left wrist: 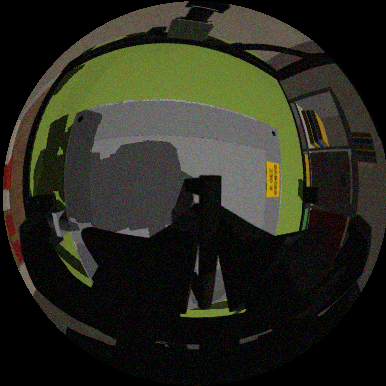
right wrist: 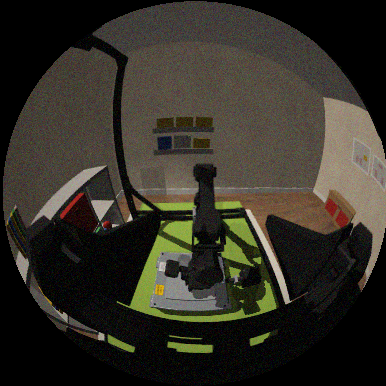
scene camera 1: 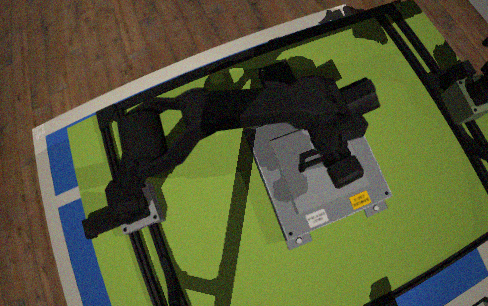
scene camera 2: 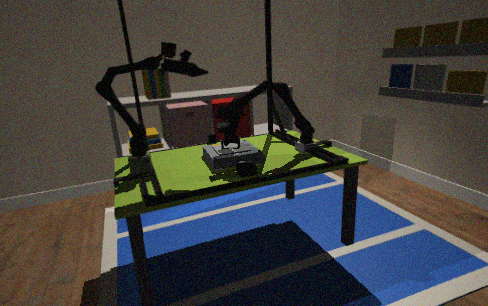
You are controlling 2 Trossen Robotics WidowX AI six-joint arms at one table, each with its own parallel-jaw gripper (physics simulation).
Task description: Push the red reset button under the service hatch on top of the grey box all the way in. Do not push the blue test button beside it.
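The grey box [scene camera 1: 334,209] [scene camera 2: 224,161] [left wrist: 215,122] [right wrist: 172,295] lies flat on the green table [scene camera 1: 212,197]. Its service hatch [scene camera 1: 322,194] lies closed on top, with a black handle [scene camera 1: 308,156] [left wrist: 205,183]. My left gripper [scene camera 1: 325,158] [scene camera 2: 227,142] [left wrist: 205,208] points down onto the hatch and is shut on the handle. The red and blue buttons are hidden. My right gripper [scene camera 2: 201,72] is open and empty, held high above the table's left side, far from the box.
A small black cube [scene camera 2: 246,168] [right wrist: 250,277] sits beside the box. A black rail frame [scene camera 1: 182,79] [scene camera 2: 237,185] runs round the table. The box carries a yellow danger label [scene camera 1: 360,199] [left wrist: 272,178] and a white label [scene camera 1: 317,218]. A shelf unit [scene camera 2: 182,94] stands behind.
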